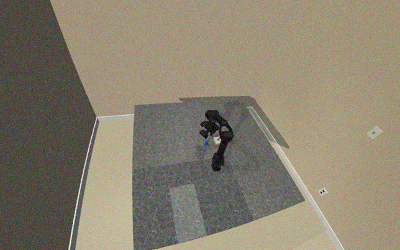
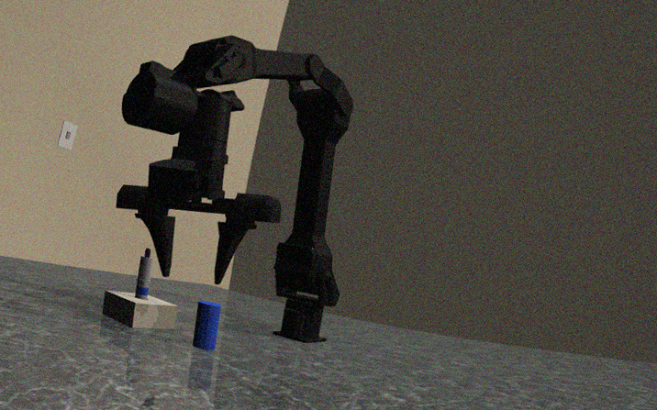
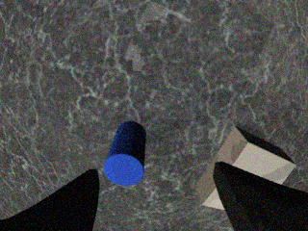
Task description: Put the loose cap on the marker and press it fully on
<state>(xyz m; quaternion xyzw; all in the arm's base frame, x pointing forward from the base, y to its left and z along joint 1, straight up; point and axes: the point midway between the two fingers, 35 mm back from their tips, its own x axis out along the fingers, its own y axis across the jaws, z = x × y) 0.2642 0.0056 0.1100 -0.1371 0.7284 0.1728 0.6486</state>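
My gripper tip is 5 cm above the blue cap, 2 cm past it and 1 cm to the right of it. Round my gripper tip: pale holder block 11 cm to the right, 6 cm below, 1 cm behind.
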